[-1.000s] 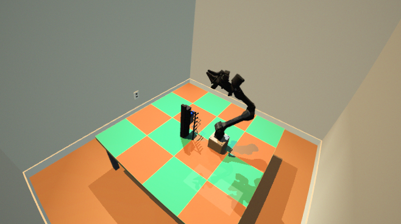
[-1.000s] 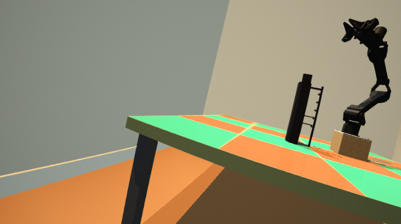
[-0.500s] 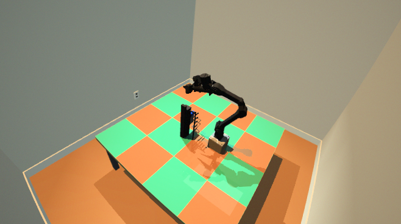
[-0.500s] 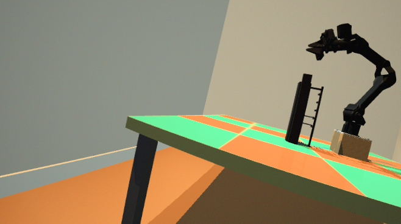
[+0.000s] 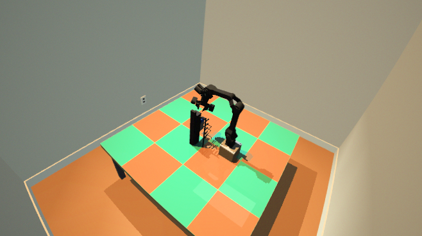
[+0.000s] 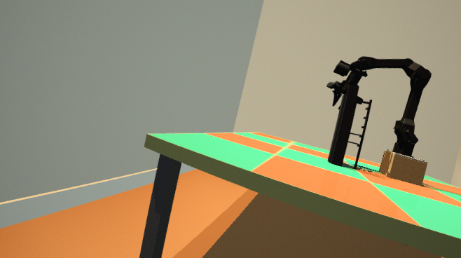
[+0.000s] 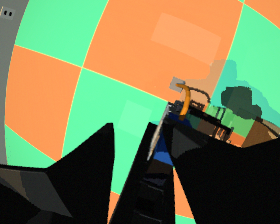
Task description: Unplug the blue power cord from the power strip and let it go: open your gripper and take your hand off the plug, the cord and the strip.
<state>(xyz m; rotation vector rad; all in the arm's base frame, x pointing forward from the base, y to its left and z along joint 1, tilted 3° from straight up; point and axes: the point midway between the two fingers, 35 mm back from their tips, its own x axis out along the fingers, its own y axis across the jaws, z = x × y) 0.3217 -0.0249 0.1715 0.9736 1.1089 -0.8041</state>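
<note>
Now: the blue plug 4 cm behind my gripper tip, 4 cm to the left of it and 6 cm below it.
</note>
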